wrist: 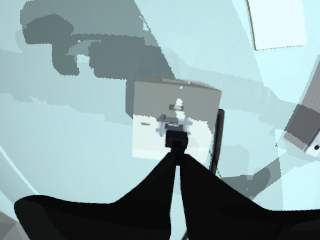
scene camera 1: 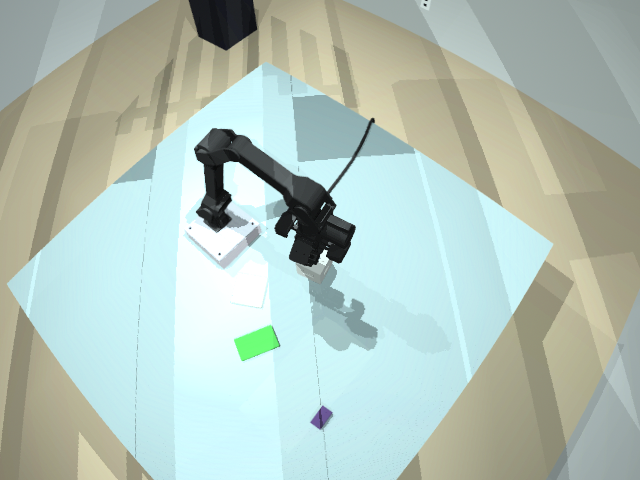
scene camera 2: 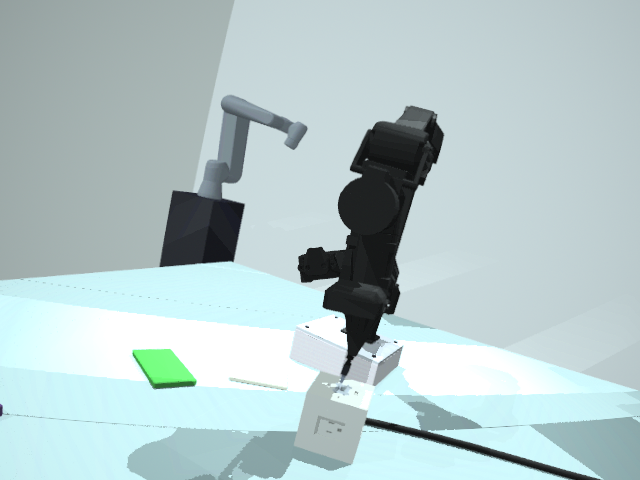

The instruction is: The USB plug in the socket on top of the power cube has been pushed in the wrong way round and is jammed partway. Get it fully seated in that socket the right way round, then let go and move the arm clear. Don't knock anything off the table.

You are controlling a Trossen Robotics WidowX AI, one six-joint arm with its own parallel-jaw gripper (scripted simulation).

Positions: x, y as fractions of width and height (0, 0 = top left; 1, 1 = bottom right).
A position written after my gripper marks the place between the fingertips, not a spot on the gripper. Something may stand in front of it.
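Note:
I am holding a dark USB plug in my gripper (scene camera 2: 0.55, 0.74), and I can see the same gripper (scene camera 1: 0.49, 0.52) from elsewhere, as well as from the wrist, where the gripper (wrist: 0.55, 0.66) shows too. A green flat card (scene camera 2: 0.25, 0.77) is here; scene camera 1 also shows me the card (scene camera 1: 0.41, 0.71), but in the wrist view the card is out of frame. I see a white power cube (scene camera 1: 0.49, 0.57) as well.

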